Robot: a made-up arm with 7 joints. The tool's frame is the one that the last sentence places.
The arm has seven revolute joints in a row. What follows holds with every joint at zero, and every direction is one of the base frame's. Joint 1 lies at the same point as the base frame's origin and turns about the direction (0.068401, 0.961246, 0.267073), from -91.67 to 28.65 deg. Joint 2 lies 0.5 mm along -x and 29.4 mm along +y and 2 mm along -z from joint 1 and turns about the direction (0.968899, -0.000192, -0.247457), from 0 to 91.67 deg. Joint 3 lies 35.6 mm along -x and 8.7 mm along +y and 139.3 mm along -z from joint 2 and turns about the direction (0.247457, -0.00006, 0.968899), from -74.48 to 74.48 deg. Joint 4 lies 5.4 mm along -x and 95.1 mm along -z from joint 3 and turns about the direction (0.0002, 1, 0.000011), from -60 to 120 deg. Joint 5 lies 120.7 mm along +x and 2.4 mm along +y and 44 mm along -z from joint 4 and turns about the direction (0.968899, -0.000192, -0.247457), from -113 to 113 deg. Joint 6 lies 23.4 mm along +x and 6 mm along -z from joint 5 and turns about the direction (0.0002, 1, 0.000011), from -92.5 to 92.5 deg. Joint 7 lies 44.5 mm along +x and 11.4 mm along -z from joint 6 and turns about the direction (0.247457, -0.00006, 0.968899), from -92.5 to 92.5 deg. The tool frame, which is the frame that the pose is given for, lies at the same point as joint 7; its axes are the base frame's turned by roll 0, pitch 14.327 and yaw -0.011 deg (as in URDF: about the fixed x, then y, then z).
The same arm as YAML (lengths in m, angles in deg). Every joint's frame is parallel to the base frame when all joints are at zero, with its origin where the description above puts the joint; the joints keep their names.
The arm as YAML. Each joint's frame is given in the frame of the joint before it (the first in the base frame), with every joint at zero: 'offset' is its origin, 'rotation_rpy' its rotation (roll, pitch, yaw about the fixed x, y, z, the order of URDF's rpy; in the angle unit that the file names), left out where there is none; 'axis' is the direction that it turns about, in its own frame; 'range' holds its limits. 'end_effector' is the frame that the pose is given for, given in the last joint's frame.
length_unit: m
angle_unit: deg
chain:
  - id: joint 1
    offset: [0.0, 0.0, 0.0]
    axis: [0.068403, 0.961235, 0.26711]
    range: [-91.67, 28.65]
  - id: joint 2
    offset: [-0.0005, 0.0294, -0.002]
    axis: [0.968889, -0.0002, -0.247497]
    range: [0.0, 91.67]
  - id: joint 3
    offset: [-0.0356, 0.0087, -0.1393]
    axis: [0.247497, -0.0001, 0.968889]
    range: [-74.48, 74.48]
  - id: joint 4
    offset: [-0.0054, 0.0, -0.0951]
    axis: [0.0002, 1.0, 0.0]
    range: [-60.0, 120.0]
  - id: joint 5
    offset: [0.1207, 0.0024, -0.044]
    axis: [0.968889, -0.0002, -0.247497]
    range: [-113.0, 113.0]
  - id: joint 6
    offset: [0.0234, 0.0, -0.006]
    axis: [0.0002, 1.0, 0.0]
    range: [-92.5, 92.5]
  - id: joint 7
    offset: [0.0445, 0.0, -0.0114]
    axis: [0.247497, -0.0001, 0.968889]
    range: [-92.5, 92.5]
end_effector:
  offset: [0.0, 0.0, 0.0]
  rotation_rpy: [0.0, 14.33, -0.01]

